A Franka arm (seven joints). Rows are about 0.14 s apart.
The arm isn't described. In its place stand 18 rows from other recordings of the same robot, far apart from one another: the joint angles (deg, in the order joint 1, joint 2, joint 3, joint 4, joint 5, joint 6, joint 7), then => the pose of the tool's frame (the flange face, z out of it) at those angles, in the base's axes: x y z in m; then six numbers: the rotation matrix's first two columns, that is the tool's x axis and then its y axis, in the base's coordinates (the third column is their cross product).
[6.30 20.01 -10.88 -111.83 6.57 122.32 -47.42] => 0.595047 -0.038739 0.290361 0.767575 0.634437 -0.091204 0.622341 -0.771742 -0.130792
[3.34 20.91 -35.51 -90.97 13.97 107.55 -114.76] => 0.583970 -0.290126 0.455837 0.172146 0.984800 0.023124 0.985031 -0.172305 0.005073
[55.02 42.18 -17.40 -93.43 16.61 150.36 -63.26] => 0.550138 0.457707 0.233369 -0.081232 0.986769 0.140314 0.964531 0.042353 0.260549
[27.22 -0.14 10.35 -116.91 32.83 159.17 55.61] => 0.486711 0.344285 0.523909 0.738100 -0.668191 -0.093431 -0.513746 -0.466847 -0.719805
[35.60 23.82 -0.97 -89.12 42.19 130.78 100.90] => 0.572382 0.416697 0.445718 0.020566 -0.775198 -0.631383 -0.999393 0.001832 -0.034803
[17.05 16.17 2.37 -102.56 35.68 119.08 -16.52] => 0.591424 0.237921 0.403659 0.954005 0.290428 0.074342 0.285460 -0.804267 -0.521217
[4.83 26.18 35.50 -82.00 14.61 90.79 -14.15] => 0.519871 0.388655 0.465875 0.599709 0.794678 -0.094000 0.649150 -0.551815 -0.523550
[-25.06 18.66 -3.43 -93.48 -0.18 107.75 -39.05] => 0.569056 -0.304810 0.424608 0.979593 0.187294 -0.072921 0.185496 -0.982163 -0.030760
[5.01 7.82 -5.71 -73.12 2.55 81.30 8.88] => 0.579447 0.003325 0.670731 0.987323 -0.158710 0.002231 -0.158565 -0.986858 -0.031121
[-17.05 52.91 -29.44 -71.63 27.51 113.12 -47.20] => 0.596298 -0.441576 0.237290 0.998308 -0.037261 -0.044637 -0.040513 -0.996411 -0.074324
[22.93 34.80 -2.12 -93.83 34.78 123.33 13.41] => 0.627897 0.266891 0.260919 0.951638 -0.168320 -0.257008 -0.259472 -0.888268 -0.379017
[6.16 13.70 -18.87 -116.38 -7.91 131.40 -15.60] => 0.578531 -0.127819 0.339135 0.988748 0.147262 -0.026286 0.149585 -0.971935 0.181565
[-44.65 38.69 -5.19 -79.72 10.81 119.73 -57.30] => 0.487814 -0.542912 0.314737 0.992938 0.056755 0.104175 0.061214 -0.997318 -0.040115
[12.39 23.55 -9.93 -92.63 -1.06 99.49 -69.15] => 0.635179 0.037196 0.370113 0.280577 0.942786 -0.180084 0.919121 -0.317968 -0.232623
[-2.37 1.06 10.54 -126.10 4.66 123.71 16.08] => 0.519886 0.077795 0.369395 0.980261 -0.181694 -0.077947 -0.185757 -0.981401 -0.048440
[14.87 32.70 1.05 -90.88 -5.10 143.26 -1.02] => 0.697211 0.197215 0.339614 0.880265 0.337320 0.333688 0.333650 -0.940083 0.070150
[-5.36 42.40 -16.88 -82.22 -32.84 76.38 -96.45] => 0.572857 -0.272082 0.268464 -0.122233 0.838815 -0.530517 0.577436 -0.374644 -0.725403
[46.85 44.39 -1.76 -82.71 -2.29 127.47 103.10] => 0.509661 0.515321 0.229081 0.556420 -0.829357 0.050637 -0.829791 -0.557793 -0.017720
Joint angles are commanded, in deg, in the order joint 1, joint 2, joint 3, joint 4, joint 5, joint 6, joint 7. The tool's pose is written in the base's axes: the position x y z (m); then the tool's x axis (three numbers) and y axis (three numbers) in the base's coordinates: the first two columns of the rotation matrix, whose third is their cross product. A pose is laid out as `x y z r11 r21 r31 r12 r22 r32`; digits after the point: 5 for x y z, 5 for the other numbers.
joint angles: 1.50 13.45 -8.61 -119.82 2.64 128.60 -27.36
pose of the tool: 0.56493 -0.06776 0.30564 0.94462 0.32059 -0.07009 0.31886 -0.94716 -0.03494
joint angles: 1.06 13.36 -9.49 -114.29 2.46 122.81 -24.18
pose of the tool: 0.58071 -0.08135 0.33986 0.96513 0.25069 -0.07532 0.24914 -0.96802 -0.02941
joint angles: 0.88 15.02 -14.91 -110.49 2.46 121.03 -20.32
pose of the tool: 0.58538 -0.13762 0.35233 0.99292 0.09195 -0.07514 0.09265 -0.99568 0.00582
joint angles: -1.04 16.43 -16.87 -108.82 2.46 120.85 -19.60
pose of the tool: 0.58273 -0.17728 0.35202 0.99705 0.01409 -0.07542 0.01586 -0.99961 0.02281
